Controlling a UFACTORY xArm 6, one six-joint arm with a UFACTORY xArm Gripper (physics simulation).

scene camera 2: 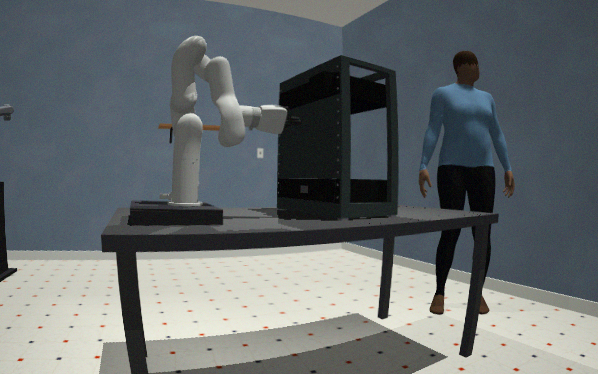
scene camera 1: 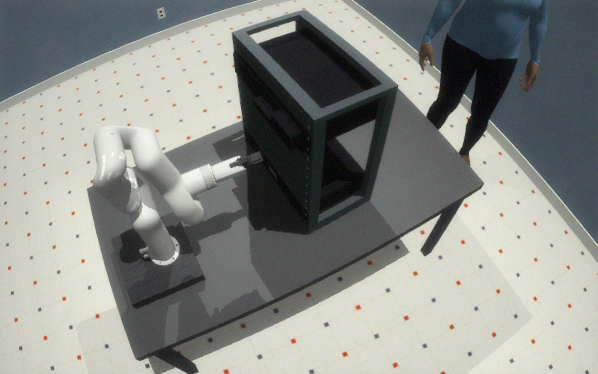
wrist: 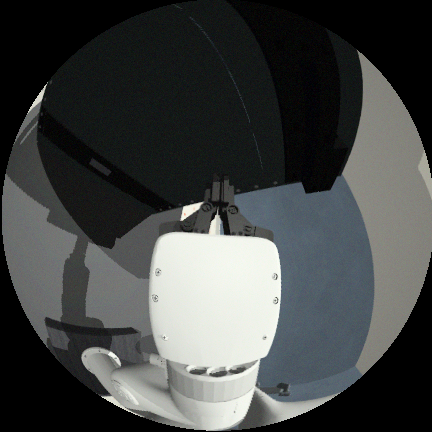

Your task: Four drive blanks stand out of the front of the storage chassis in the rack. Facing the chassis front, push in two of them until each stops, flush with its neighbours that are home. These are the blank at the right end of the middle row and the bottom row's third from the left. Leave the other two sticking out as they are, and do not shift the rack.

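Frame: origin at the arm's base, x ahead, y left, z up, level; metres.
Where they show: gripper, fingertip midpoint: [scene camera 2: 300, 121] [scene camera 1: 262, 155] [wrist: 219, 181]; arm's base at its link origin: [scene camera 2: 184, 204] [scene camera 1: 164, 250].
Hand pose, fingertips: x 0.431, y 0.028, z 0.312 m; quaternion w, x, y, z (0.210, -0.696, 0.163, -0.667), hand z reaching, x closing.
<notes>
Each offset is from my fingertips to the top centre of the thing. "spot": to the spot under its first point.
The dark rack [scene camera 1: 357, 102] [scene camera 2: 345, 150] stands upright on the table. The storage chassis @[spot: 0.040 m ahead, 0.083 m left, 0.128 m up] [scene camera 2: 302, 95] [wrist: 305, 100] is the black band high in the rack front. Dark blocks @[spot: 0.059 m ahead, 0.084 m right, 0.184 m up] [scene camera 1: 289, 128] stand out of its front in the first scene view; an outstanding block @[spot: 0.040 m ahead, 0.059 m right, 0.157 m up] [wrist: 325, 172] also shows at its edge in the wrist view. Rows and single blanks are too dark to tell apart. My gripper [scene camera 1: 261, 158] [scene camera 2: 299, 119] [wrist: 219, 181] is shut and empty. Its fingertips are below the chassis, in front of the plain panel @[spot: 0.073 m ahead, 0.051 m left, 0.083 m down] [scene camera 2: 312, 145] [wrist: 150, 100], towards its left side. Whether they touch it cannot be told.
A black unit @[spot: 0.082 m ahead, 0.011 m right, 0.259 m down] [scene camera 2: 320, 190] [wrist: 135, 182] with a small grey label sits low in the rack. The table [scene camera 1: 425, 170] [scene camera 2: 250, 242] carries the rack and the arm's dark base plate [scene camera 1: 170, 285] [scene camera 2: 175, 216]. A person [scene camera 1: 480, 75] [scene camera 2: 465, 130] stands behind the table.
</notes>
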